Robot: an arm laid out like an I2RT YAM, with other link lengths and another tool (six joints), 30 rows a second.
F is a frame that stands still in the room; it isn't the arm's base.
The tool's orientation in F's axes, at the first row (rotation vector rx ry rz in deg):
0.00 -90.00 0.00
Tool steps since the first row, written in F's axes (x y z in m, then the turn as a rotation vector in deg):
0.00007 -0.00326 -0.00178 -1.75 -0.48 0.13
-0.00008 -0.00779 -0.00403 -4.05 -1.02 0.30
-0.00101 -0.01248 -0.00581 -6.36 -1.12 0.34
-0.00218 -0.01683 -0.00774 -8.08 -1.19 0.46
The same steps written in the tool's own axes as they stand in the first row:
-0.00178 -0.00326 -0.00007 0.13 -0.48 1.75
-0.00403 -0.00779 0.00008 0.30 -1.02 4.05
-0.00581 -0.01248 0.00101 0.34 -1.12 6.36
-0.00774 -0.01683 0.00218 0.46 -1.19 8.08

